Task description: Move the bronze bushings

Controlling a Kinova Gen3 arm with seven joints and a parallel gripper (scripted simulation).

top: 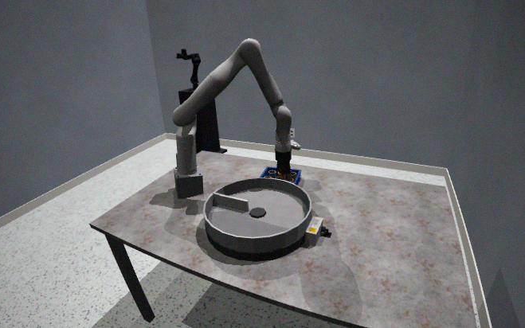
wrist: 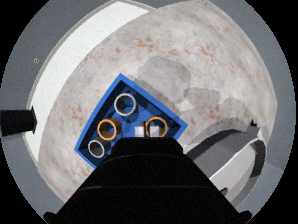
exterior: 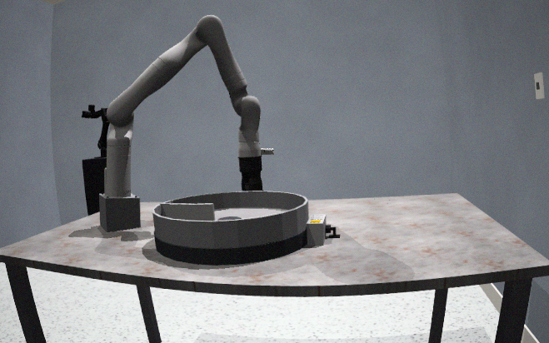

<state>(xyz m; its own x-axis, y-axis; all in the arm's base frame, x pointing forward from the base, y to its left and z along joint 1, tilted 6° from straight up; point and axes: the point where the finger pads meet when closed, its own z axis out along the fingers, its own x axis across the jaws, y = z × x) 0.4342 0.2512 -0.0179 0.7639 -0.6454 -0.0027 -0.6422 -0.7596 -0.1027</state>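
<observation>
Right now my hand is 5 cm past the blue crate, 1 cm to the right of it and 2 cm above it. From my hand the other things lie so: grey turntable disc (3 cm ahead, 33 cm to the right, 1 cm above).
</observation>
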